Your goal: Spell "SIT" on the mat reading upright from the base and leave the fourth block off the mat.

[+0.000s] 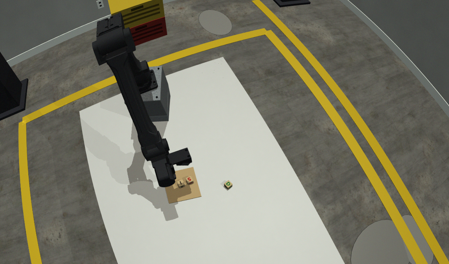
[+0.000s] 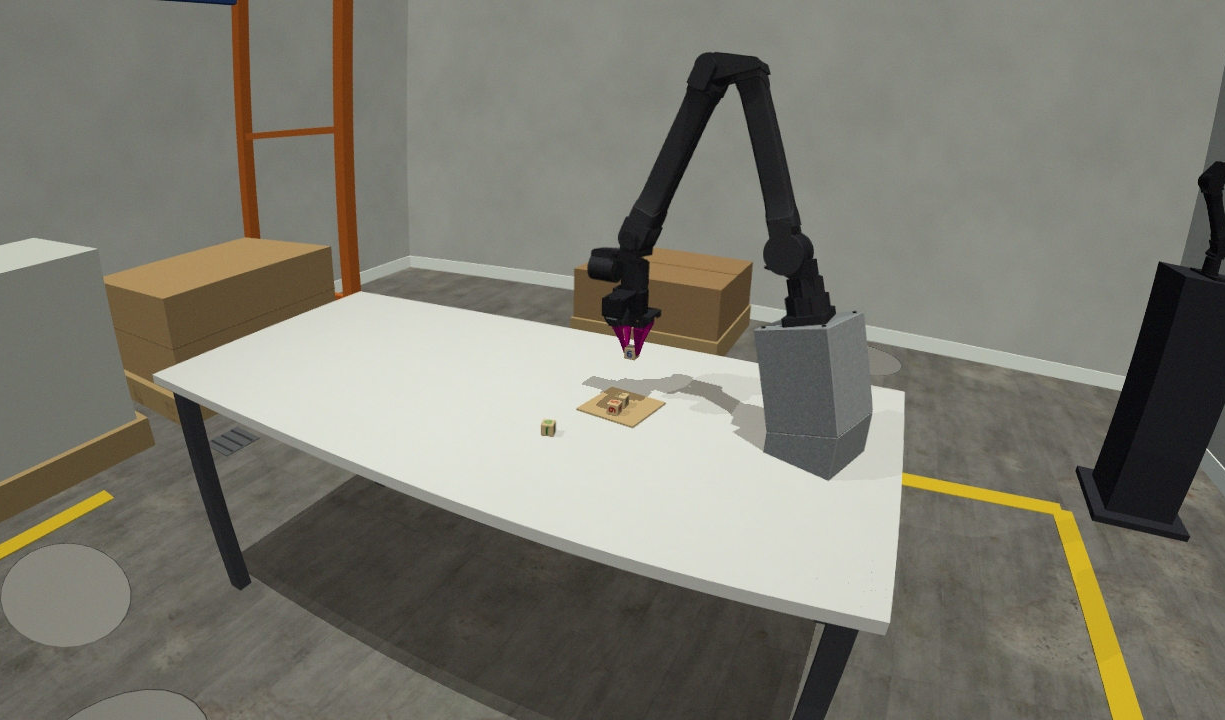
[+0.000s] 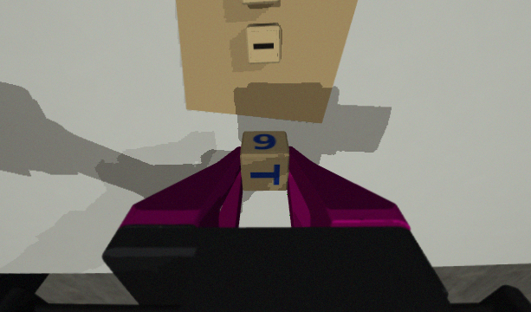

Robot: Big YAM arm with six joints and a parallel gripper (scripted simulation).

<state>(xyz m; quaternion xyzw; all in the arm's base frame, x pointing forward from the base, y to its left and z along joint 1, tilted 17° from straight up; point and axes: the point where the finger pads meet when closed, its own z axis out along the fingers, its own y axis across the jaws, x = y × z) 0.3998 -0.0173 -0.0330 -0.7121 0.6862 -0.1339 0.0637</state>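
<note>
Right now my hand is 40 mm to the right of the I block and 100 mm above it. Also, from my hand: S block (10 mm behind, 80 mm to the left, 100 mm below); tan mat (40 mm to the left, 110 mm below); T block (right at my hand).
</note>
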